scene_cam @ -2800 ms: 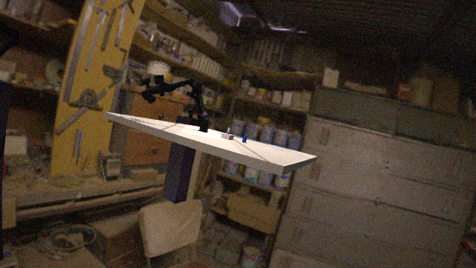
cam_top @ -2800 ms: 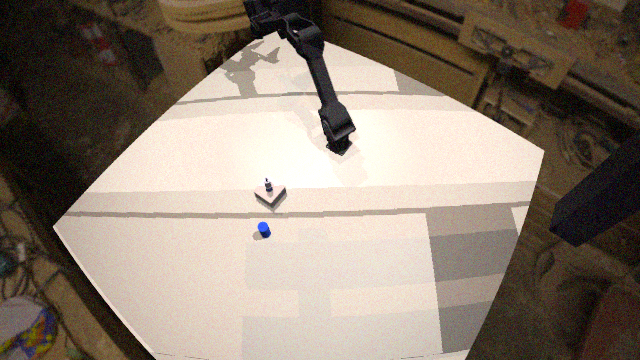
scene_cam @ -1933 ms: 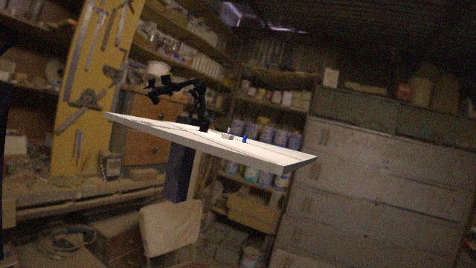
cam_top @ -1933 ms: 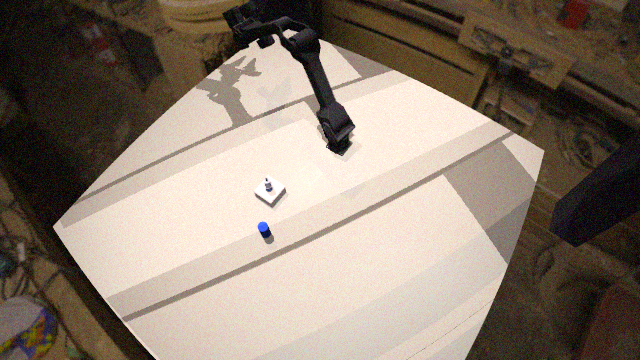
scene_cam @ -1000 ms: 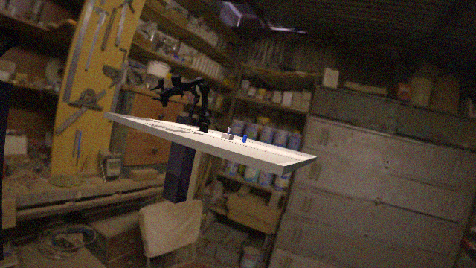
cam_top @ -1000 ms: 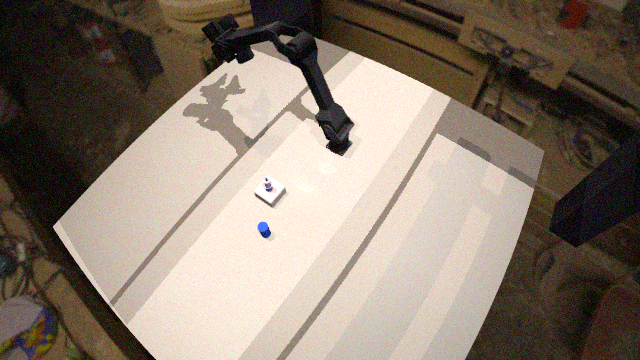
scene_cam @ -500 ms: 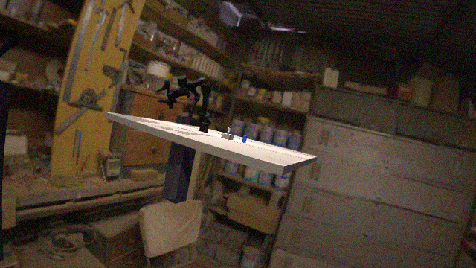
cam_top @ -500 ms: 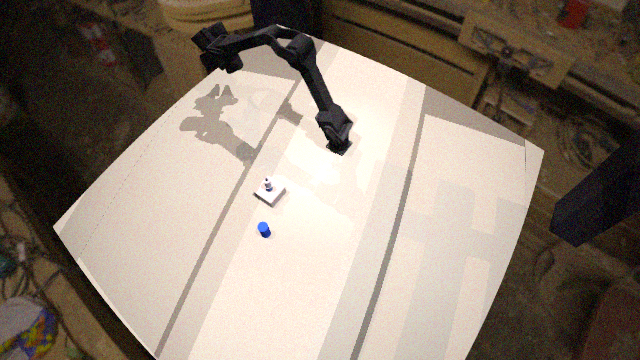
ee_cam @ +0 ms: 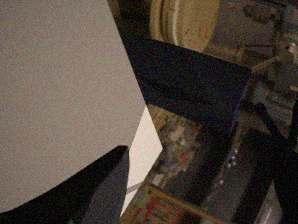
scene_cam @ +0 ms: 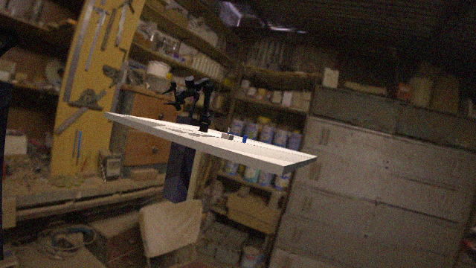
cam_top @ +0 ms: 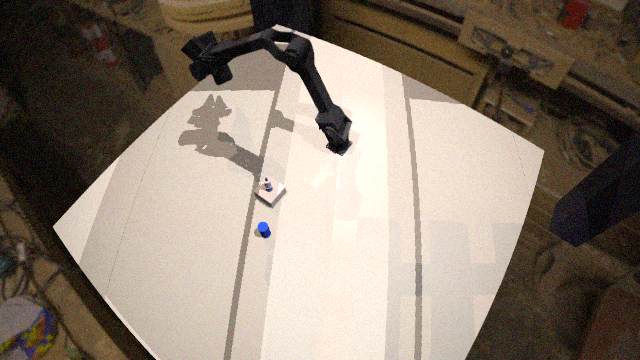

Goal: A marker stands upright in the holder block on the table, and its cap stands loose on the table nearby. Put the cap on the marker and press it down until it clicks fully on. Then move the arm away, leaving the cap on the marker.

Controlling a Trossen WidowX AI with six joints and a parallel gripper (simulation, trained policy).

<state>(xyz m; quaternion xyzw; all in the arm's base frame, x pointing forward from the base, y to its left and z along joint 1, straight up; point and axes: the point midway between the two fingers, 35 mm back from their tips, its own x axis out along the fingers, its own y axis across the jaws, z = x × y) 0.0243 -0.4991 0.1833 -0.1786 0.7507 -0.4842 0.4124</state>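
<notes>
My gripper tip is 37 cm short of the blue cap, 52 cm to the right of it and 14 cm above it. The rest, counted from my gripper tip: holder block 26 cm ahead, 46 cm to the left, 15 cm below.
</notes>
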